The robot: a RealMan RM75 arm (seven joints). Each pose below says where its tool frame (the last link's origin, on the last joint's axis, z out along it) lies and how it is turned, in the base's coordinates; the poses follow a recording.
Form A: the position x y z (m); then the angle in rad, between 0 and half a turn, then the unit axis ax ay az.
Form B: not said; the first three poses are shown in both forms.
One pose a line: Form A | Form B
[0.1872 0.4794 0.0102 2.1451 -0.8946 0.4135 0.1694] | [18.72 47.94 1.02 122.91 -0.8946 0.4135 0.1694]
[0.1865 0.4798 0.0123 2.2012 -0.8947 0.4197 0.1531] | [18.65 47.98 1.23 126.12 -0.8947 0.4197 0.1531]
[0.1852 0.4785 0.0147 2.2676 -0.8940 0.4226 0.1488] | [18.52 47.85 1.47 129.92 -0.8940 0.4226 0.1488]
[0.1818 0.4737 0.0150 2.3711 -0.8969 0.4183 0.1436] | [18.18 47.37 1.50 135.85 -0.8969 0.4183 0.1436]
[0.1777 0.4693 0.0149 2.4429 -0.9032 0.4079 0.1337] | [17.77 46.93 1.49 139.97 -0.9032 0.4079 0.1337]
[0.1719 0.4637 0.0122 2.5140 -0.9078 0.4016 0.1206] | [17.19 46.37 1.22 144.04 -0.9078 0.4016 0.1206]
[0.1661 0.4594 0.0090 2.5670 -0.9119 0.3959 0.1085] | [16.61 45.94 0.90 147.08 -0.9119 0.3959 0.1085]
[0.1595 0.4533 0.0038 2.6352 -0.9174 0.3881 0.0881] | [15.95 45.33 0.38 150.99 -0.9174 0.3881 0.0881]
